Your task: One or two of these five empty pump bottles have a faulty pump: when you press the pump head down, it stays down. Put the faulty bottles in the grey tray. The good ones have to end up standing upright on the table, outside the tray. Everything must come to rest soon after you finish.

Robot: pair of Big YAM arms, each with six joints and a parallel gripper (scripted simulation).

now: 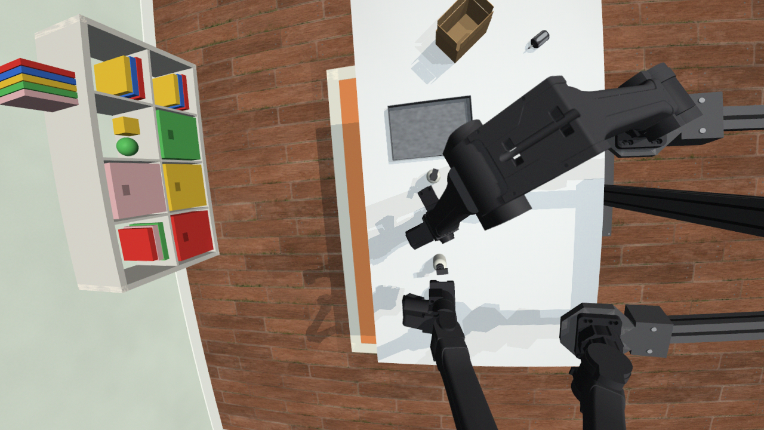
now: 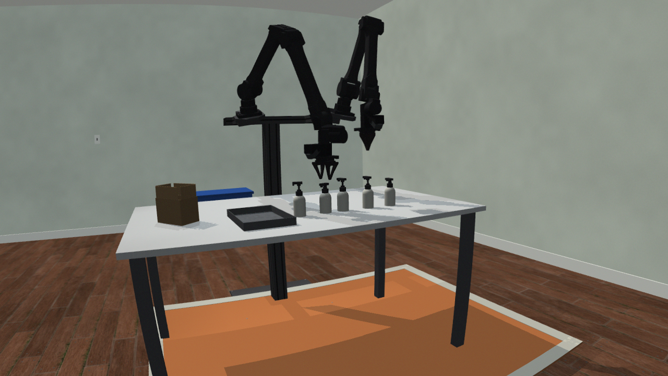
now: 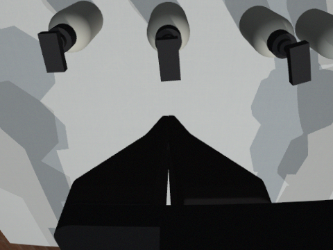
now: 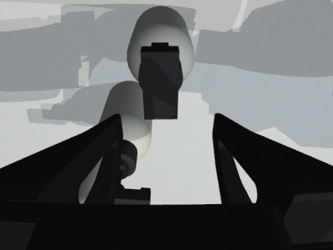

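The grey tray is 290 mm to the right of my right hand, 140 mm below it and 60 mm ahead of it.
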